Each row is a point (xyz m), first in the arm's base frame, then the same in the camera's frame.
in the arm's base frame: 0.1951 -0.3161 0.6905
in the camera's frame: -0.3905 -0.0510 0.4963
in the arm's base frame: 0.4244 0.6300 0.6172
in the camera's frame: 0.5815 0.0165 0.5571
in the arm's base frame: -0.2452 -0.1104 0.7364
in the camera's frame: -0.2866 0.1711 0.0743
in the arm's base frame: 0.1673 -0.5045 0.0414
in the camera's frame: -0.4736 -0.6850 0.2756
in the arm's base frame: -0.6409 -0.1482 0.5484
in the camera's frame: -0.3716 0.1098 -0.3528
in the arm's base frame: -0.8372 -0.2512 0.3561
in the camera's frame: -0.4793 -0.0306 -0.5869
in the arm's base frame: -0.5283 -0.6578 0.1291
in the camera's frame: -0.7743 -0.4240 -0.3214
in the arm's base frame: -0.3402 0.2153 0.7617
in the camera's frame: 0.0053 0.2944 -0.0496
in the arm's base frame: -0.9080 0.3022 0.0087
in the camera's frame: 0.0975 -0.2106 -0.8454
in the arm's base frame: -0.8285 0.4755 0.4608
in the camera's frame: 0.2081 0.2217 -0.6414
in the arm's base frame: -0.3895 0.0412 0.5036
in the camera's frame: -0.1313 0.0325 -0.1596
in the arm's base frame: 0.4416 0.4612 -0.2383
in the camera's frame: 0.5595 -0.8184 0.3056
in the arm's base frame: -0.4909 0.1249 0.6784
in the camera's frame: -0.0987 0.2437 -0.2059
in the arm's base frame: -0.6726 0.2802 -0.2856
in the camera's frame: 0.1705 -0.5603 -0.7232
